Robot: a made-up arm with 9 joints. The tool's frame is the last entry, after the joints.
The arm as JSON. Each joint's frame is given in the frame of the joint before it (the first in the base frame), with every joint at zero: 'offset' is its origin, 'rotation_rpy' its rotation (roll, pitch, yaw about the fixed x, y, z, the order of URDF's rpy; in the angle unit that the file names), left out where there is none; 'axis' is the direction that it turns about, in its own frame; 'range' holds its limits. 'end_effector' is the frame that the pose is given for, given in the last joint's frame.
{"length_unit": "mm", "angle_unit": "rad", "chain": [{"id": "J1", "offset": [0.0, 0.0, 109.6], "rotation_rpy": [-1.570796, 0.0, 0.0], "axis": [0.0, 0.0, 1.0], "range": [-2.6, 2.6]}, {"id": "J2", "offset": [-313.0, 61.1, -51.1], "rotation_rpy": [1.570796, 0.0, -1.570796], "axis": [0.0, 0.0, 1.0], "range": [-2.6, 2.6]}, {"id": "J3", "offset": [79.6, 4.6, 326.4], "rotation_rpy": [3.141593, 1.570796, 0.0], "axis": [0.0, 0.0, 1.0], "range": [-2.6, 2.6]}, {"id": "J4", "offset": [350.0, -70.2, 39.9], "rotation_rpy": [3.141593, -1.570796, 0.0], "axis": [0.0, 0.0, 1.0], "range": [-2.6, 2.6]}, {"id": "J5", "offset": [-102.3, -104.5, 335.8], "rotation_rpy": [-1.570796, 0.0, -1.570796], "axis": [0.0, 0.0, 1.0], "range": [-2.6, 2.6]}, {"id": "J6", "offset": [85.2, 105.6, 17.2], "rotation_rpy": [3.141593, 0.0, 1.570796], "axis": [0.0, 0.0, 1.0], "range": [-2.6, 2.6]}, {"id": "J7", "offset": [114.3, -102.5, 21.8], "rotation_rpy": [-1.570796, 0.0, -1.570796], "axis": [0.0, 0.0, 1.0], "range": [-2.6, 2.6]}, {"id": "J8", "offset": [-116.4, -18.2, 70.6], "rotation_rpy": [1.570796, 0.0, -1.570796], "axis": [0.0, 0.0, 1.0], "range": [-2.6, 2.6]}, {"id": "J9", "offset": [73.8, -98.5, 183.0], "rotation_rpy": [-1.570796, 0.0, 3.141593], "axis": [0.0, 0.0, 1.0], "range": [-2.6, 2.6]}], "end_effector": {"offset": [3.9, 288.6, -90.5], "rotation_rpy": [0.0, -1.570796, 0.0]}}
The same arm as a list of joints. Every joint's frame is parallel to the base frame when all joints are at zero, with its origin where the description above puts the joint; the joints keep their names.
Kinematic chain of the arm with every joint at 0, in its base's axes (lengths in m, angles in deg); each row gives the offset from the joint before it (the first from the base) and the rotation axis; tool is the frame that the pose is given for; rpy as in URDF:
J1: xyz 0.0000 0.0000 0.1096 axis +y
J2: xyz -0.3130 -0.0511 -0.0611 axis -x
J3: xyz -0.3264 0.0046 0.0796 axis -z
J4: xyz 0.3500 0.0702 -0.0399 axis +x
J5: xyz 0.3358 -0.1045 0.1023 axis -z
J6: xyz -0.1056 -0.0852 -0.0172 axis +z
J7: xyz -0.1143 0.1025 0.0218 axis -x
J8: xyz -0.0706 -0.1164 0.0182 axis -y
J9: xyz 0.0985 -0.1830 0.0738 axis +x
tool: xyz -0.0905 0.2886 -0.0039 rpy 0.00 0.00 0.00
Joint limits (deg, base to tool): -148.97..148.97 -148.97..148.97 -148.97..148.97 -148.97..148.97 -148.97..148.97 -148.97..148.97 -148.97..148.97 -148.97..148.97 -148.97..148.97

